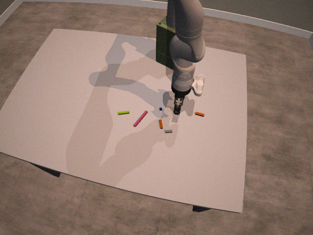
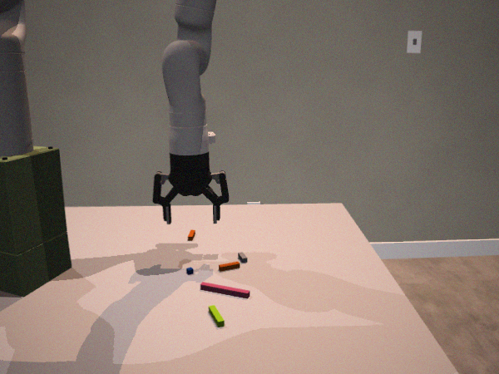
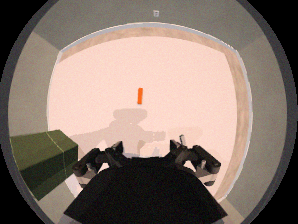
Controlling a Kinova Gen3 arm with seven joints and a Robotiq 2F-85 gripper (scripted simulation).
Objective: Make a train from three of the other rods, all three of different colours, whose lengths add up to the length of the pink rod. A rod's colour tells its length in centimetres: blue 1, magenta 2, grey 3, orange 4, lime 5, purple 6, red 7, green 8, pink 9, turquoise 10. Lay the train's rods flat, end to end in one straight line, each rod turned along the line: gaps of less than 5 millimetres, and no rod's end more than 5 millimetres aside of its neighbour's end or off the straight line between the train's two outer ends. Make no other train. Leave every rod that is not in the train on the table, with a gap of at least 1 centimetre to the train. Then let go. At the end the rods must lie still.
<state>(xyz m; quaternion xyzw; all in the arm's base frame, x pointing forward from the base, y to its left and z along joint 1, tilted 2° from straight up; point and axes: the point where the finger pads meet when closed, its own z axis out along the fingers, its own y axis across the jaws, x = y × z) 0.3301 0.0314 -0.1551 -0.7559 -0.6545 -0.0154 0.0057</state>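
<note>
Right now the blue rod is 10 mm behind my hand, 70 mm to the right of it and 70 mm below it. Round my hand: grey rod (100 mm ahead, 30 mm to the right, 70 mm below); pink rod (40 mm ahead, 160 mm to the right, 70 mm below); lime rod (20 mm ahead, 240 mm to the right, 70 mm below).
</note>
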